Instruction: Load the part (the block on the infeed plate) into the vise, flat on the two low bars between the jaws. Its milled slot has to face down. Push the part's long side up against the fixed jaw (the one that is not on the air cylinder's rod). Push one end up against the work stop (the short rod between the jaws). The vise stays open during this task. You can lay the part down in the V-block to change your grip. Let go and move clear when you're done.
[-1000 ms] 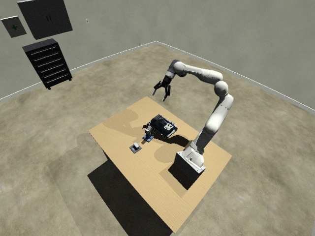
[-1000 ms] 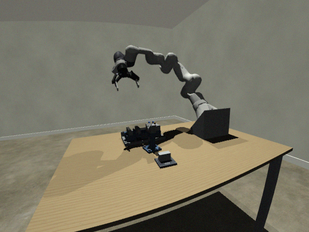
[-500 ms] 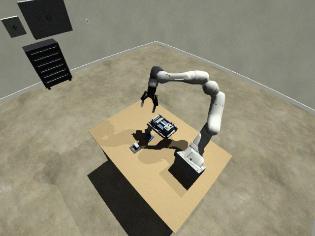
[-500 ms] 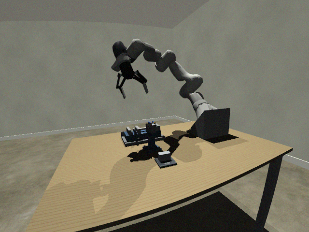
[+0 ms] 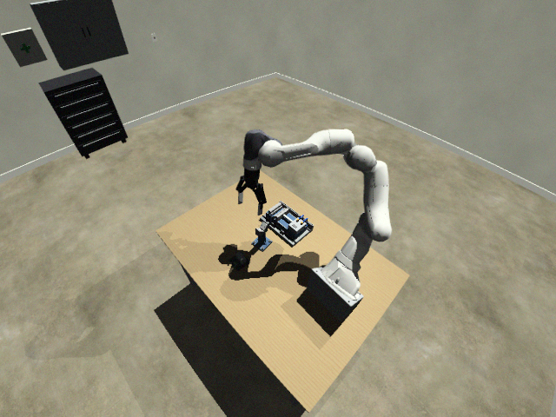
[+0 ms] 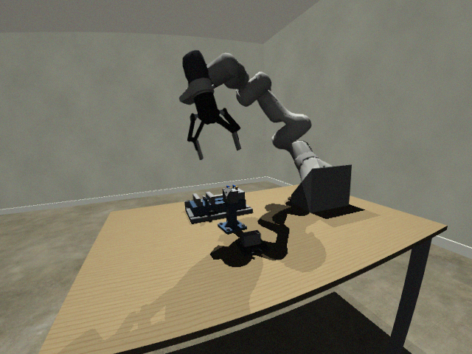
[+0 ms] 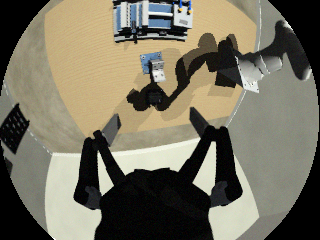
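Right now my hand is 290 mm above the part, 130 mm to the right of it and 40 mm past it.
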